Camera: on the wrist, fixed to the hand. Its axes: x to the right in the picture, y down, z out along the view.
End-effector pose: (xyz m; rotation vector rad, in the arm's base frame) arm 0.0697 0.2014 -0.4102 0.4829 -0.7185 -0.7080
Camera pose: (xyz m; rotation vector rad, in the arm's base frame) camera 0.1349 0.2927 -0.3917 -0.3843 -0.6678 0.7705
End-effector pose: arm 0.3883 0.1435 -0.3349 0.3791 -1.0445 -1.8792
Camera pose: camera 0.4888 0.1161 -0.2894 -0.4730 -0.5885 -0.4467
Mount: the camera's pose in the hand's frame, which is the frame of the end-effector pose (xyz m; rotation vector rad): -0.0230 0.0995 -0.0500 -0.2690 0.1010 1.6530
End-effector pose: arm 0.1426 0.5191 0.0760 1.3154 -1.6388 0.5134
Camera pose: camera 0.0713 0.6037 0.1022 -0.5347 -2.2933 1.1645
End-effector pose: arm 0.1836 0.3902 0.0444 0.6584 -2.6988 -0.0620
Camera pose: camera 0.1768 0.4913 0.0959 -1.5731 -2.2235 0.0393
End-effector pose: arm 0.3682 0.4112 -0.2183 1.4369 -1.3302 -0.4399
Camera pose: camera 0.3549 0.4736 -0.1241 -0.1442 -1.7911 0.5367
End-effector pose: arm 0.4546 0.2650 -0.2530 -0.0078 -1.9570 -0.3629
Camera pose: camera 0.5259 0.3508 -0.2309 -1.5990 -1.2175 0.4768
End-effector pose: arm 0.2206 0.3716 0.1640 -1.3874 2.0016 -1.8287
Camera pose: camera 0.1498 0.4106 0.0840 0.5042 2.1519 -0.7828
